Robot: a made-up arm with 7 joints.
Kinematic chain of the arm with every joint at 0, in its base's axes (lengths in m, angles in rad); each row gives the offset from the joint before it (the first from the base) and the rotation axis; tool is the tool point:
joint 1: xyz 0 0 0.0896 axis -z
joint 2: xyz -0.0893 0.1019 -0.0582 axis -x
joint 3: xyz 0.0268 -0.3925 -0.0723 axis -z
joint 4: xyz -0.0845 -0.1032 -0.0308 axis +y
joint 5: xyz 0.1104 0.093 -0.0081 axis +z
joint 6: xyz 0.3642 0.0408 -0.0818 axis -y
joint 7: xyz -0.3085 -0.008 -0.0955 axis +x
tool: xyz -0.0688 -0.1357 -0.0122
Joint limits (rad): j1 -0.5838..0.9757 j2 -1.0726..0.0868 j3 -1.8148..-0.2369 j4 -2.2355..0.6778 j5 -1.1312..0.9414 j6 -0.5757..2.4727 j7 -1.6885..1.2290
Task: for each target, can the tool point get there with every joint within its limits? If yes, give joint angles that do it. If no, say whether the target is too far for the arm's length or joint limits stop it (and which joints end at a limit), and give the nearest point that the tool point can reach.
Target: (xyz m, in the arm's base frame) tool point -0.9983 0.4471 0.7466
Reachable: no: joint limits stop it (at a limit: joint 1, joint 2, joint 4, joint 6, joint 7) | nearest point -0.8024 0.2995 0.5952 | short by 0.288 m
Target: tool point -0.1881 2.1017 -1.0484
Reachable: no: too far | nearest point -0.0773 0.8632 -0.6044 | short by 1.320 m
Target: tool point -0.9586 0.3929 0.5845
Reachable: no: joint limits stop it (at a limit: joint 1, joint 2, joint 4, joint 5, joint 6, joint 7) | nearest point -0.8389 0.3087 0.5328 | short by 0.155 m
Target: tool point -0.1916 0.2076 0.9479
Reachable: no: joint limits stop it (at a limit: joint 1, joint 2, joint 3, joint 7) | nearest point -0.2108 0.1759 0.8424 | short by 0.112 m
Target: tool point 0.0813 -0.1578 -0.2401
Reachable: yes | joints -0.2580 -0.7555 -1.1547 -1.3577 0.2802 0.0004 -0.6967
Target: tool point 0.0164 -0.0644 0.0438
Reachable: yes | joints 0.3604 -0.2642 -1.3528 -1.5011 -0.1921 0.7777 -1.2531
